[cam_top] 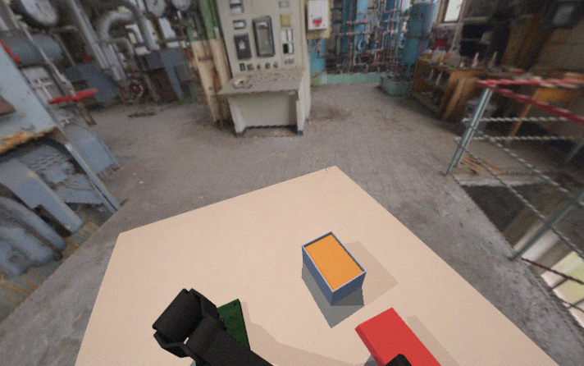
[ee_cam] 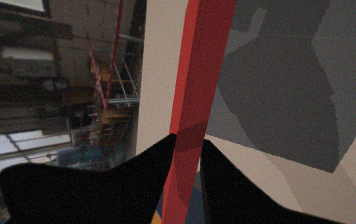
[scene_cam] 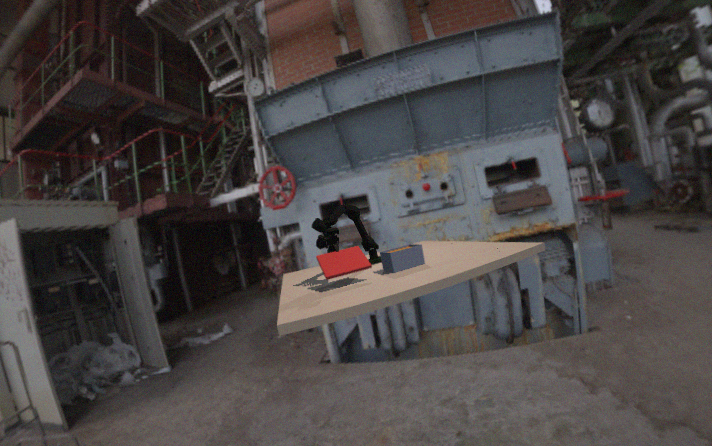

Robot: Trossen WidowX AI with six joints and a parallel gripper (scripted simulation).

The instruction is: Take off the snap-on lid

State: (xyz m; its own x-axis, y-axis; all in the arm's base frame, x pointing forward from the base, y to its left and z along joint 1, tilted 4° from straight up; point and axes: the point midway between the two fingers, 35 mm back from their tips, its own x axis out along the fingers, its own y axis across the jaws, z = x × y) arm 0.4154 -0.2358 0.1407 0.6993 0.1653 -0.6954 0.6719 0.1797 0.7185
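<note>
My gripper tip is 7 cm short of the red lid, 4 cm above it and 2 cm to the right of it. Round my gripper tip: storage box 34 cm to the left, 10 cm below, 1 cm behind.
</note>
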